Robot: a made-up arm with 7 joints.
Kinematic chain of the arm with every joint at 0, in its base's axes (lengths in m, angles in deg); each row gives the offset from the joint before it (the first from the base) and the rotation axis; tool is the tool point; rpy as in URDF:
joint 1: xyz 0 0 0 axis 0.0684 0.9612 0.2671
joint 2: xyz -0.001 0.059 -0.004 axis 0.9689 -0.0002 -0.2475
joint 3: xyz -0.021 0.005 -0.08 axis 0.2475 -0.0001 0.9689
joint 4: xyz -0.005 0 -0.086 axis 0.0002 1 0
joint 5: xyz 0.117 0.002 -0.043 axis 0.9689 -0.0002 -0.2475
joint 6: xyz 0.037 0 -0.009 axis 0.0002 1 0
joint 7: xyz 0.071 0 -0.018 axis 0.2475 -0.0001 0.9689
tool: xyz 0 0 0 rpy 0 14.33 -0.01
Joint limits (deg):
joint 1: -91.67..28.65
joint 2: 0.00..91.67
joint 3: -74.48..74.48
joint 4: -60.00..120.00
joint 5: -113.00..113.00
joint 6: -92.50..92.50
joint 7: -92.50..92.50
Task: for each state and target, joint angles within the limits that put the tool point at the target. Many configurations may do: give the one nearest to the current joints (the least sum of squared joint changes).
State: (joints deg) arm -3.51 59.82 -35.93 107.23 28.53 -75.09 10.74
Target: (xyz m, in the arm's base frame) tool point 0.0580 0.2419 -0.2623
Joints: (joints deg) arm -7.34 53.78 -35.82 69.57 24.67 -92.50 10.74
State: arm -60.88 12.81 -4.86 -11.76 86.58 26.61 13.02
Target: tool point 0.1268 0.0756 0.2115
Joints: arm -88.80 25.69 8.78 -31.72 89.40 27.94 13.02
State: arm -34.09 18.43 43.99 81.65 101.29 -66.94 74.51
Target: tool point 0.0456 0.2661 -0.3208
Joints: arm -11.02 37.07 45.20 81.73 103.67 -51.60 74.51
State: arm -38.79 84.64 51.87 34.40 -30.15 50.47 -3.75
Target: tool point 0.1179 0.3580 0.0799
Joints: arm -26.20 68.38 73.17 7.52 -30.37 70.21 -3.75
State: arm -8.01 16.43 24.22 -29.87 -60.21 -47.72 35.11
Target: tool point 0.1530 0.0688 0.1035
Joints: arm -47.84 28.22 2.59 -44.01 -55.29 -34.06 35.11
